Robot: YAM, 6 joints.
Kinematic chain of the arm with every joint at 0, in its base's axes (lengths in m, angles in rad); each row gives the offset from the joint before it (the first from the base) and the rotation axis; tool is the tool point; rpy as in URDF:
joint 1: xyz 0 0 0.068 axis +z
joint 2: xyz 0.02 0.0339 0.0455 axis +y
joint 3: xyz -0.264 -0.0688 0 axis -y
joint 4: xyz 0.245 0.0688 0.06 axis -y
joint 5: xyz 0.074 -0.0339 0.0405 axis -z
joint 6: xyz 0.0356 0 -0.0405 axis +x
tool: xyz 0 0 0 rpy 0 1.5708 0
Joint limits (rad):
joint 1: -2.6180..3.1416
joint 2: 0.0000..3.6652
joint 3: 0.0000..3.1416
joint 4: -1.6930..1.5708
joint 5: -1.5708..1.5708
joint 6: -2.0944..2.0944
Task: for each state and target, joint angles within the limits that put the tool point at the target. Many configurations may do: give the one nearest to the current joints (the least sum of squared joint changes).
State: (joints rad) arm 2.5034 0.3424 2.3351 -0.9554 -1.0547 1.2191
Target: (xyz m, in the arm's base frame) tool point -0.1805 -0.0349 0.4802
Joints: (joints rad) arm 3.1416 1.1849 1.6566 -1.0262 -1.3720 1.2191
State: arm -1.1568 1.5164 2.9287 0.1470 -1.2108 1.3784
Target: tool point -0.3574 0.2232 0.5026
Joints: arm -0.4739 0.8746 3.1416 0.3721 -1.4890 1.3784
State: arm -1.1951 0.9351 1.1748 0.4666 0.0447 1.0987
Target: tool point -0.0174 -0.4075 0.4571
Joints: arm -1.6075 1.7159 1.6299 0.4956 0.0680 1.0987
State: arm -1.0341 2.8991 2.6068 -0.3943 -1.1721 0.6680
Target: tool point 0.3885 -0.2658 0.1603
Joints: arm -0.6715 2.3547 1.8897 -0.9034 -1.2364 0.6680
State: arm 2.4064 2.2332 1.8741 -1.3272 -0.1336 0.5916
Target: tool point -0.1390 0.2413 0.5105
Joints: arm 2.0811 1.6144 2.2690 -1.2738 -0.0964 0.5916
